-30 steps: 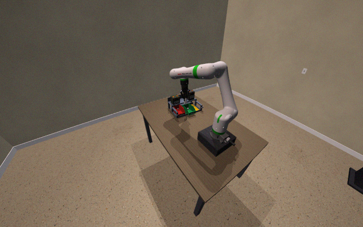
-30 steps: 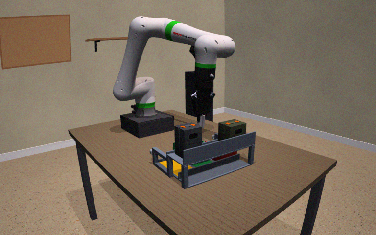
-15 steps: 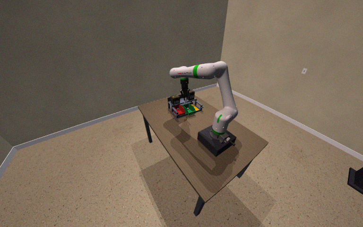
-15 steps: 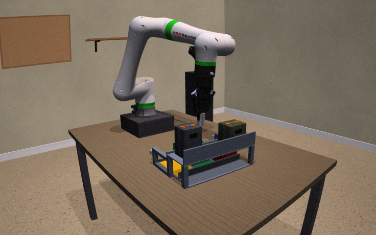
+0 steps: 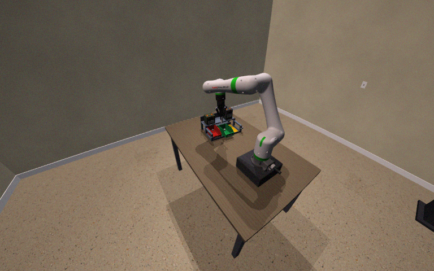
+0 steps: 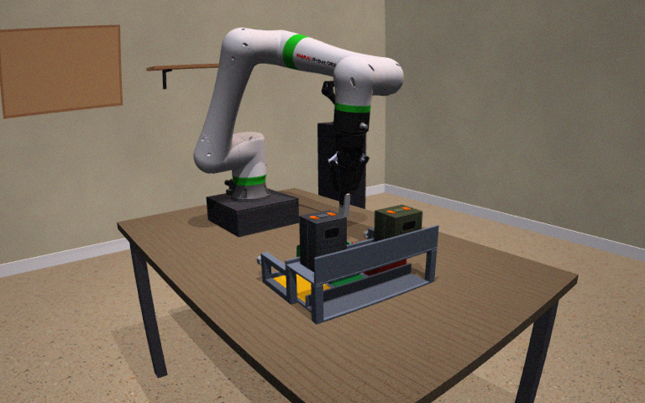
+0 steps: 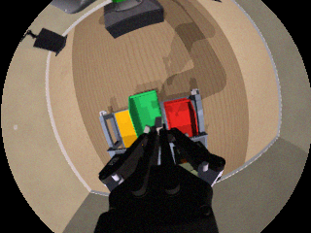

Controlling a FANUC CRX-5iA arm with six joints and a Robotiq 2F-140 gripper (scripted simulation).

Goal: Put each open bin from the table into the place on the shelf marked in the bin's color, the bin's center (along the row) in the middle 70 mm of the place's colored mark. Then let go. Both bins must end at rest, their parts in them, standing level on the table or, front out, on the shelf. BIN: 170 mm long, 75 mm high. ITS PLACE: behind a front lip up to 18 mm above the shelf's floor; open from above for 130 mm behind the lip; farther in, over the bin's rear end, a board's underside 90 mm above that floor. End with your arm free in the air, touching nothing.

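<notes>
My hand is 10 mm past the green bin, 50 mm to the left of it and 140 mm above it. From my hand the other things lie so: olive box (150 mm ahead, 60 mm to the left, 40 mm below); black box (130 mm ahead, 170 mm to the right, 30 mm below); red bin (50 mm ahead, 70 mm to the left, 150 mm below).
</notes>
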